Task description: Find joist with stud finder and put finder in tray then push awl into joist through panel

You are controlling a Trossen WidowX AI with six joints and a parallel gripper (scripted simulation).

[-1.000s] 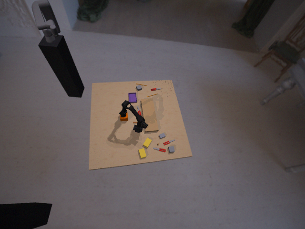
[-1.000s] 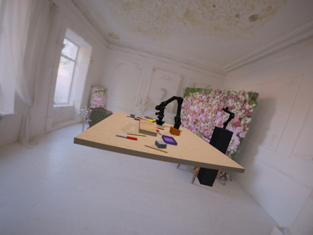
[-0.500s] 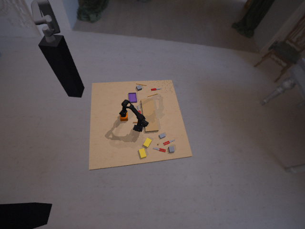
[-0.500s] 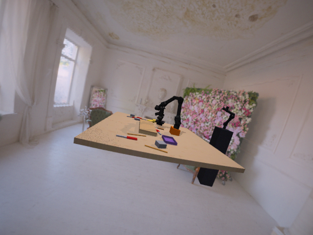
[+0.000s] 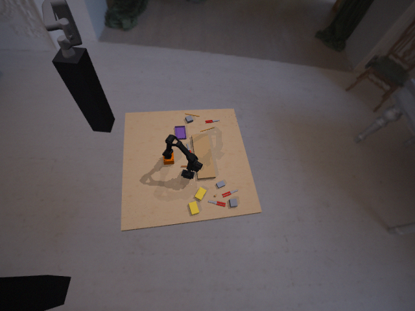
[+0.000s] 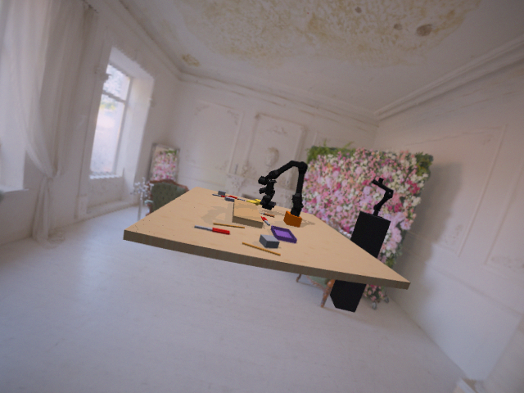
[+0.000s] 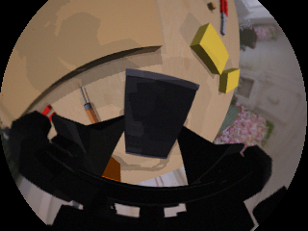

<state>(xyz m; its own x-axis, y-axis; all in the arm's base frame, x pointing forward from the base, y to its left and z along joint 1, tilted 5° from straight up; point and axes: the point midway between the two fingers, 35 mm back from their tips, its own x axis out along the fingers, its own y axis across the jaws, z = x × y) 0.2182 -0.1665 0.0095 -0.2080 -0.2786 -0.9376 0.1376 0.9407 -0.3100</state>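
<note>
My gripper tip is 120 mm to the right of the awl and 60 mm above it. Also, from my gripper tip: stud finder 20 mm below, 10 mm to the right, 10 mm behind; then purple tray 520 mm to the left, 120 mm behind, 60 mm below.
</note>
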